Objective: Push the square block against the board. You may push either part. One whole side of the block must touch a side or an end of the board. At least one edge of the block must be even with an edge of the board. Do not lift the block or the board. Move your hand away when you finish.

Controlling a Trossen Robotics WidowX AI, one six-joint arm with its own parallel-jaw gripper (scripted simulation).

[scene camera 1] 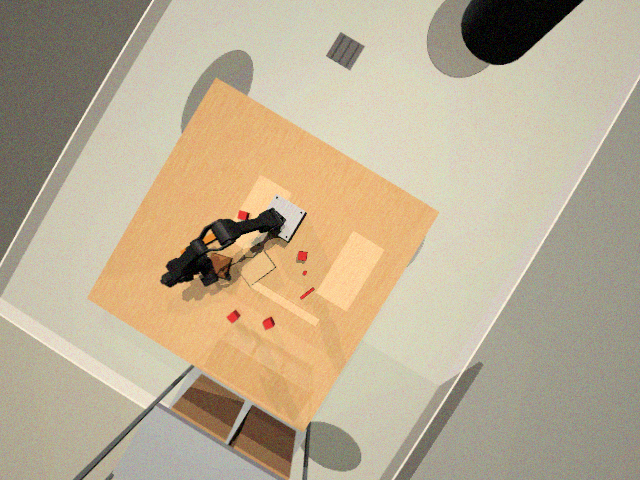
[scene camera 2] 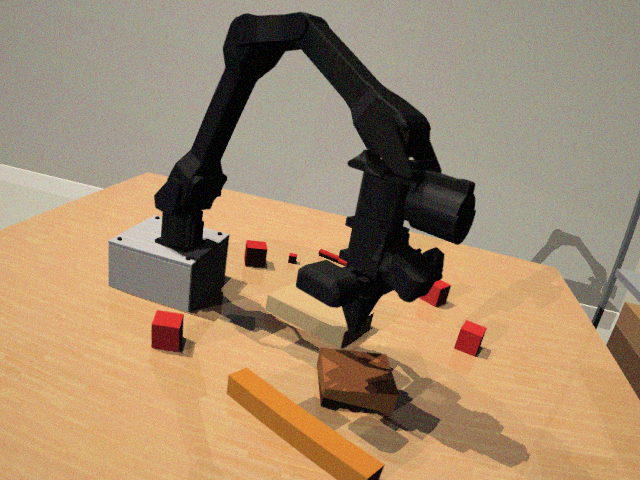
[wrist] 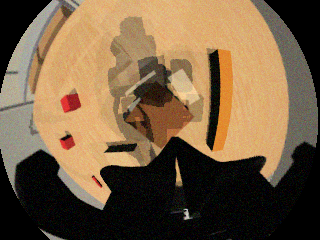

Labels:
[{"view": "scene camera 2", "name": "my gripper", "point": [353,331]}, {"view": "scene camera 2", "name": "pale flat block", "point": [289,303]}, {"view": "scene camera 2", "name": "brown square block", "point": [348,379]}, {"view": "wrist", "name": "my gripper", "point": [174,140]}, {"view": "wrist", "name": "pale flat block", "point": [123,156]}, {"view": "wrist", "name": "brown square block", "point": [159,115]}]

